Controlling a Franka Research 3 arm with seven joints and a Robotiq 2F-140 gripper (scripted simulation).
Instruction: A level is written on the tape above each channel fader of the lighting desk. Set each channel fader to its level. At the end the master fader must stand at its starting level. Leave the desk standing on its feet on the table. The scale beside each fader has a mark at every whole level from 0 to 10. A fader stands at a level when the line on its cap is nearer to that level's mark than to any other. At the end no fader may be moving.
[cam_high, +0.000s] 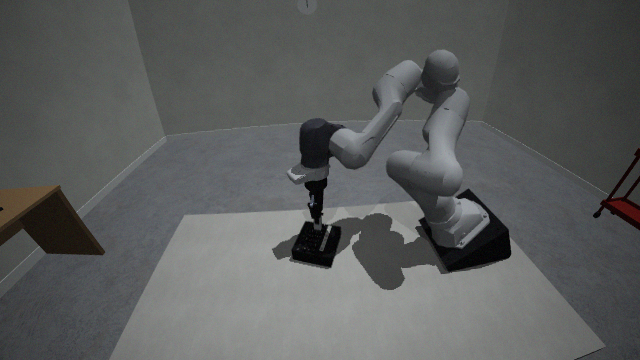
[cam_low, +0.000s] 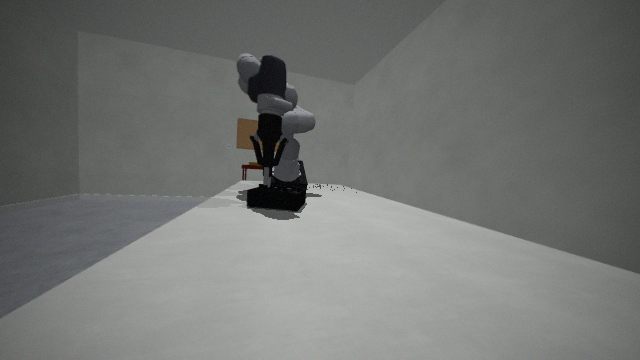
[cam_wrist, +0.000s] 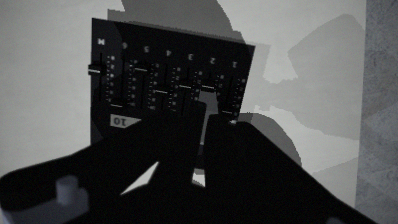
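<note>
Now: hand 30 mm above the channel 1 fader cap, 20 mm to the left of it and 10 mm past it. Round my hand: channel 2 fader cap 30 mm below, 20 mm ahead, 10 mm to the right; master fader cap 100 mm to the left, 60 mm ahead, 30 mm below.
</note>
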